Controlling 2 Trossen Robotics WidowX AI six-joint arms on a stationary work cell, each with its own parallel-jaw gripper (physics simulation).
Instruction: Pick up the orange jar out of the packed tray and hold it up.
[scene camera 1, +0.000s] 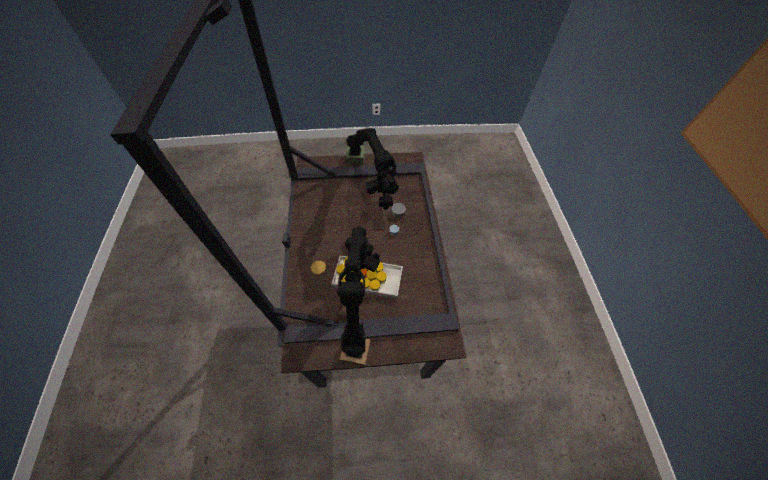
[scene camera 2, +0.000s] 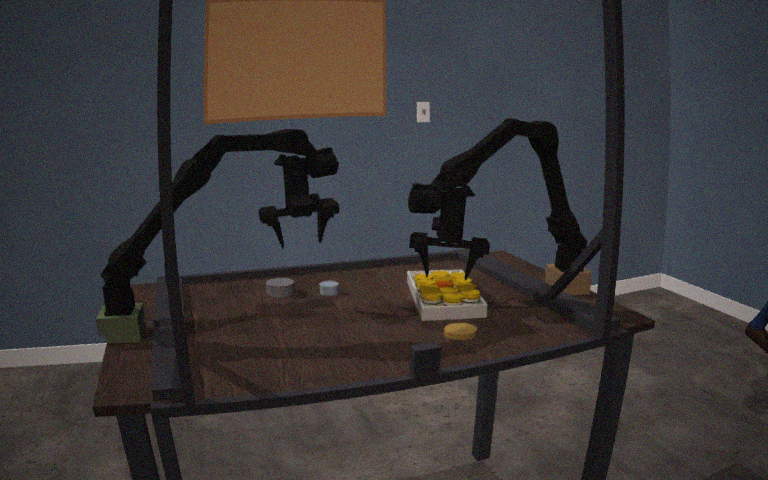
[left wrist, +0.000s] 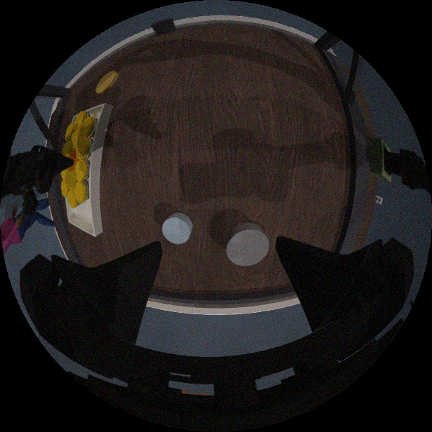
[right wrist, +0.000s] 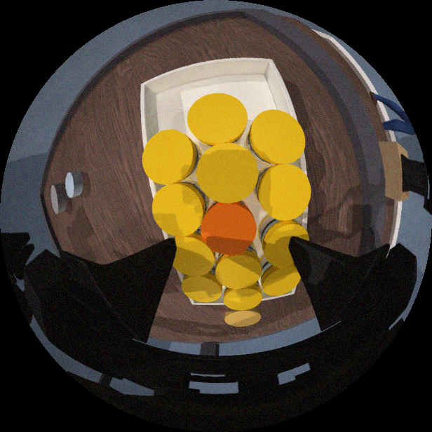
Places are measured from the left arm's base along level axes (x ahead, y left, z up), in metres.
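Where they show: left gripper, between the fingertips: (scene camera 2: 301, 245); right gripper, between the fingertips: (scene camera 2: 446, 278); left arm's base, origin of its link: (scene camera 1: 355, 151) (scene camera 2: 119, 310); right arm's base, origin of its link: (scene camera 1: 355, 349).
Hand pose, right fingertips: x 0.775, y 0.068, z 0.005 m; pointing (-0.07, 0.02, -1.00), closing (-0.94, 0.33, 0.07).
Note:
Things, the pixels of their top centre, and the offset from my right fingertips.
- orange jar, centre of its top: (scene camera 2: 443, 283) (scene camera 1: 361, 271) 0.004 m back, 0.005 m left, 0.015 m down
- white tray, centre of its top: (scene camera 2: 444, 286) (scene camera 1: 367, 274) 0.007 m ahead, 0.032 m left, 0.030 m down
- grey cylinder, centre of its top: (scene camera 2: 280, 282) (scene camera 1: 398, 208) 0.382 m back, 0.180 m left, 0.033 m down
- tan disc, centre of its top: (scene camera 2: 460, 328) (scene camera 1: 318, 267) 0.038 m back, 0.202 m right, 0.051 m down
The orange jar (scene camera 1: 364, 272) (scene camera 2: 444, 283) (right wrist: 228, 225) stands upright in the white tray (scene camera 1: 391, 287) (scene camera 2: 453, 311) (left wrist: 96, 200) (right wrist: 272, 75), ringed closely by several yellow-topped jars (scene camera 2: 431, 296) (left wrist: 81, 170) (right wrist: 217, 119). My right gripper (scene camera 2: 447, 276) (right wrist: 235, 244) is open and empty, pointing down low over the tray. In the right wrist view, the orange lid lies between its fingertips, slightly above their line, and the fingertips overlap yellow lids at both sides. The jar's body is hidden by its neighbours. My left gripper (scene camera 2: 301, 244) (left wrist: 219, 245) is open and empty, high above the table away from the tray.
A grey cylinder (scene camera 1: 398, 210) (scene camera 2: 280, 288) (left wrist: 247, 246) and a smaller pale blue one (scene camera 1: 394, 229) (scene camera 2: 329, 288) (left wrist: 176, 229) stand below the left gripper's side. A tan disc (scene camera 1: 318, 267) (scene camera 2: 460, 331) (right wrist: 242, 318) lies beside the tray. Dark frame posts (scene camera 2: 613, 169) rise at the table's edge.

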